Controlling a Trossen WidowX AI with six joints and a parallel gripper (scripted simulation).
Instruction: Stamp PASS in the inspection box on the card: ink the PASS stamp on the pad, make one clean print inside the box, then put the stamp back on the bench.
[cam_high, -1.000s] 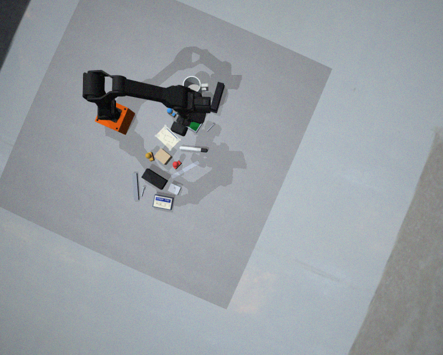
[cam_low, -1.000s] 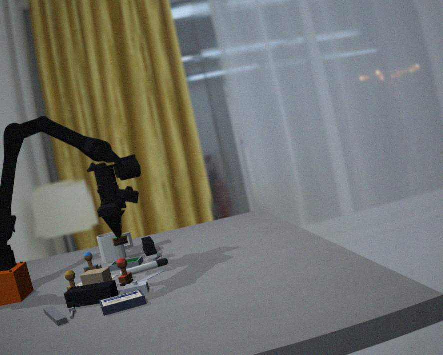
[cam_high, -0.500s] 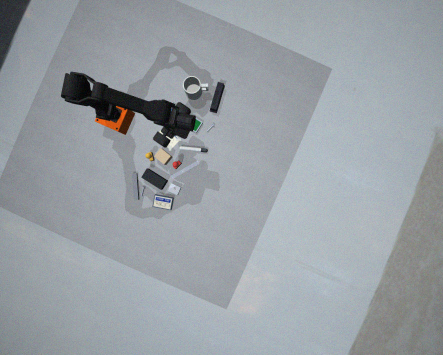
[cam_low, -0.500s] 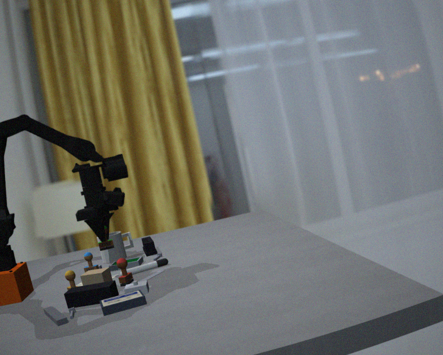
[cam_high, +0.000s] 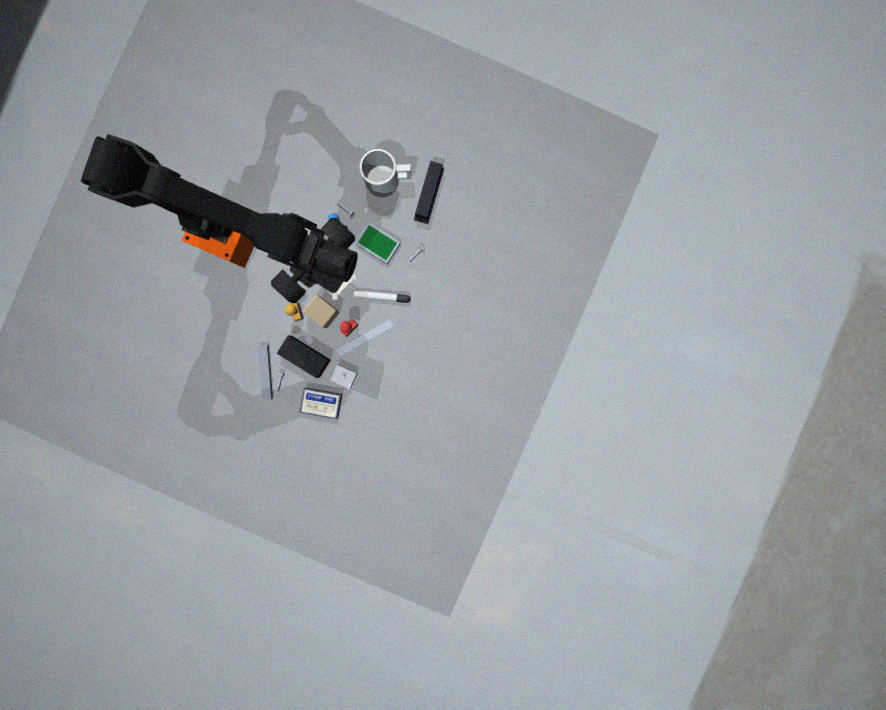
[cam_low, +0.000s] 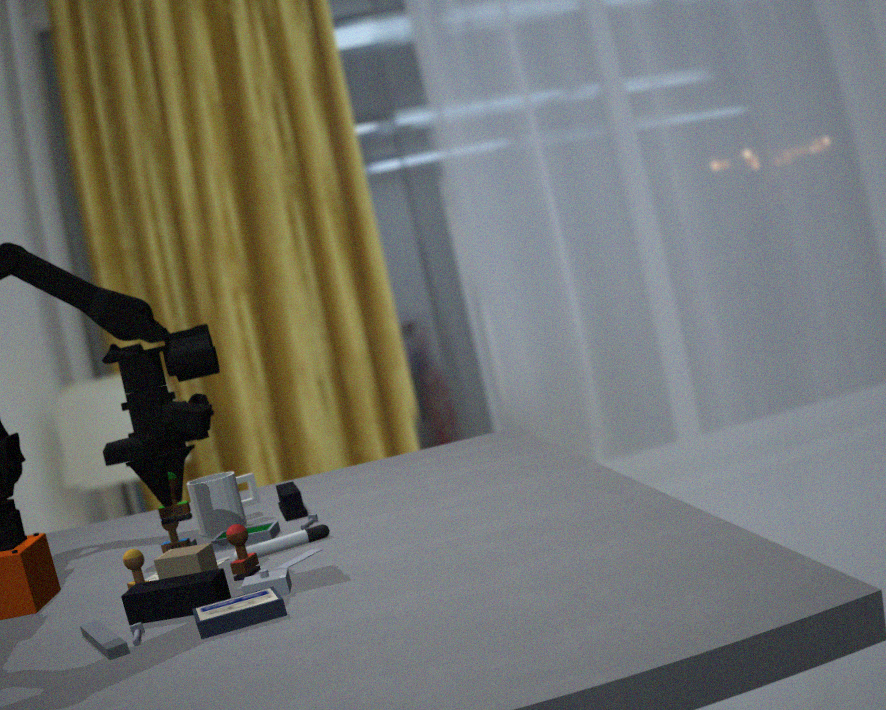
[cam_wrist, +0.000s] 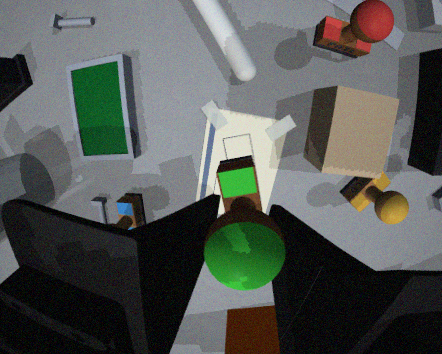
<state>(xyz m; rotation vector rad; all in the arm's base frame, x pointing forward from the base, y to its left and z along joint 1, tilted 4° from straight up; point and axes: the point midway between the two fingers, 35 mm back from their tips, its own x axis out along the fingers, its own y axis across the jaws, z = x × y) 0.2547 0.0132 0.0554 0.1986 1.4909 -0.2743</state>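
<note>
The cream card is 10 cm below my gripper tip and 1 cm behind it. Also, from my gripper tip: wooden block 9 cm to the right, 7 cm below, 2 cm ahead; yellow stamp 11 cm to the right, 7 cm below, 4 cm behind; green-knobbed PASS stamp right at my gripper tip.
</note>
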